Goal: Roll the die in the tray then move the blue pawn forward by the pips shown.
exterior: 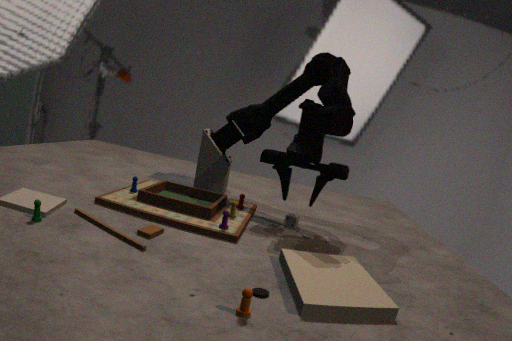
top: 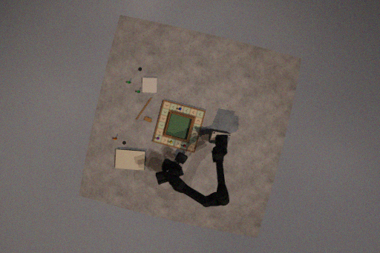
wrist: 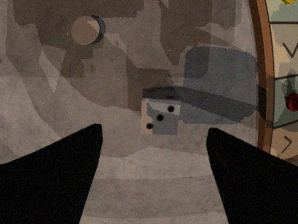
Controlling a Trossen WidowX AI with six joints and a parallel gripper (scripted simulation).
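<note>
Right now the grey die is 40 mm below my gripper tip. The rest, counted from my gripper tip: red pawn (40 mm behind, 120 mm to the right, 30 mm below); yellow pawn (50 mm ahead, 130 mm to the right, 30 mm below); purple pawn (130 mm ahead, 150 mm to the right, 30 mm below).
</note>
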